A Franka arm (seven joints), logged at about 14 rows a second.
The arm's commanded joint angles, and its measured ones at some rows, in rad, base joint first. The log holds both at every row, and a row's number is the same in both.
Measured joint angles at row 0:
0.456 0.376 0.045 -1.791 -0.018 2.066 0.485
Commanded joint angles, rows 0 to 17:
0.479 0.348 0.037 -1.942 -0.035 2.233 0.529
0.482 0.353 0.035 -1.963 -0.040 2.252 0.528
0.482 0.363 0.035 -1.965 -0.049 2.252 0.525
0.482 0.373 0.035 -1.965 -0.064 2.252 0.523
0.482 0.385 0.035 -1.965 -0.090 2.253 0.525
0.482 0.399 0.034 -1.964 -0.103 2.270 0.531
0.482 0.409 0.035 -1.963 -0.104 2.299 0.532
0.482 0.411 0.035 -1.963 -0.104 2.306 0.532
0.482 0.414 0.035 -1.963 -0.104 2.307 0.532
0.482 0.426 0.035 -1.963 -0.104 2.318 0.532
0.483 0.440 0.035 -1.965 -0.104 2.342 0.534
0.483 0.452 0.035 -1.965 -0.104 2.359 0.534
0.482 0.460 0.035 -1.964 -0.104 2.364 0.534
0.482 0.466 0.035 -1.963 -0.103 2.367 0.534
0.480 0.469 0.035 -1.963 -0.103 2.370 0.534
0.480 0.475 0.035 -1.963 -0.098 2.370 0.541
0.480 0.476 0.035 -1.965 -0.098 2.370 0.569
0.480 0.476 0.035 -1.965 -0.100 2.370 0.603
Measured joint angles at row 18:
0.477 0.481 0.037 -1.958 -0.086 2.357 0.545
